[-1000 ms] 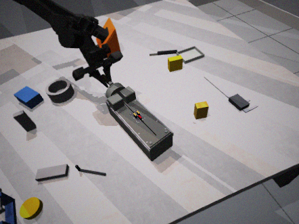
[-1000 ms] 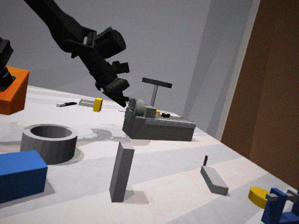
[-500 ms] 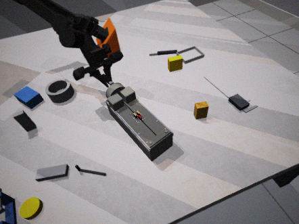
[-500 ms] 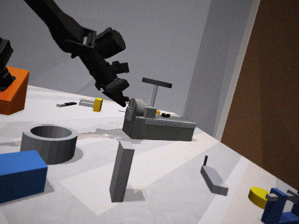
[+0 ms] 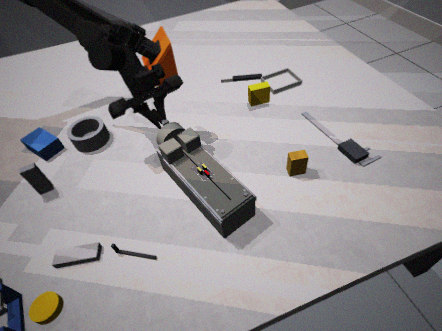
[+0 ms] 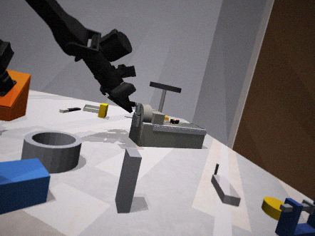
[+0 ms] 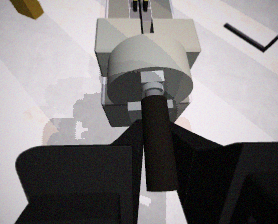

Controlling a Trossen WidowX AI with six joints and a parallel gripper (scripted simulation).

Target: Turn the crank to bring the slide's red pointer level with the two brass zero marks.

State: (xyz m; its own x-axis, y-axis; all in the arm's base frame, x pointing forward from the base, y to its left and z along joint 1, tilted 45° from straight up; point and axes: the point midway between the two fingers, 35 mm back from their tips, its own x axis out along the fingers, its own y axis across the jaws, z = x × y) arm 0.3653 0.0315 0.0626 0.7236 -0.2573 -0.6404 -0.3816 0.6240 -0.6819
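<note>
My gripper tip is 20 mm below the dark crank handle, 20 mm past it and 10 mm to the left of it. Also, from my gripper tip: black hex key: 260 mm ahead, 130 mm to the right, 80 mm below; then blue block: 350 mm to the right, 130 mm behind, 80 mm below; then red pointer: 170 mm ahead, 70 mm to the left, 10 mm below.
</note>
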